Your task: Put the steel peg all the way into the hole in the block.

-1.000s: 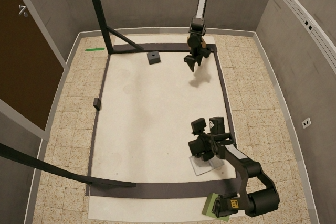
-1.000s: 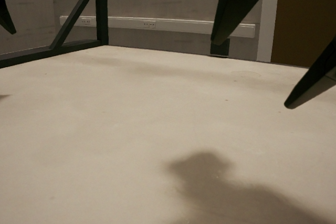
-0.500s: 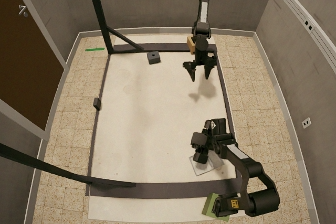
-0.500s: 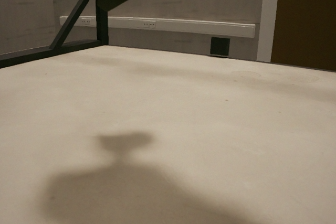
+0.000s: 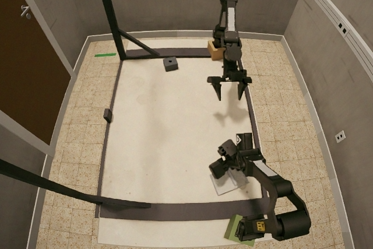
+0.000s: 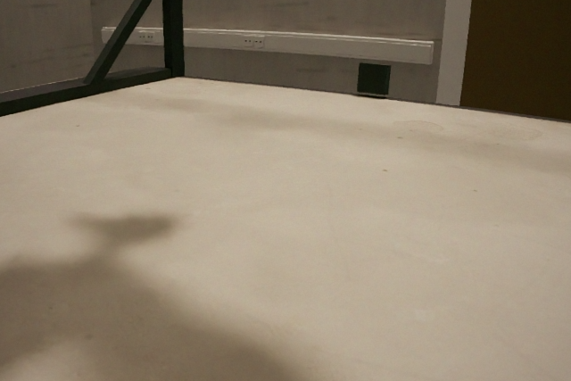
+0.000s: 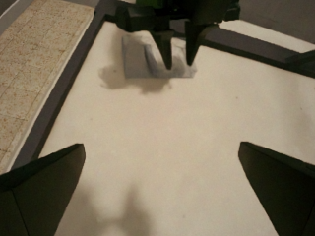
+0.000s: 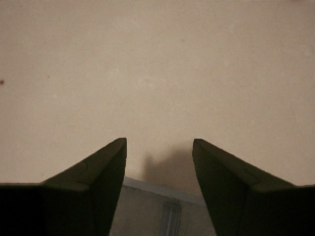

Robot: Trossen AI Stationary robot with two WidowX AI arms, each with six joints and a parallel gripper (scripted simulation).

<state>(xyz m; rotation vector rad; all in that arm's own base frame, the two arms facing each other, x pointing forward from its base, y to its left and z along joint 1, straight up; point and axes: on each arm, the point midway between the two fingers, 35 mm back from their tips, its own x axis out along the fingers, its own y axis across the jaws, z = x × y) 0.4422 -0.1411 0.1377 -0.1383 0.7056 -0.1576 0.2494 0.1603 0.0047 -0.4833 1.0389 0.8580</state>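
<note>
Now: right hand 40 mm short of the steel peg, 60 mm to the left of it and 90 mm above it. From my right hand the other things lie so: clear flat plate (30 mm ahead, 70 mm to the right, 90 mm below); then dark grey block (240 mm behind, 600 mm to the left, 60 mm below).
</note>
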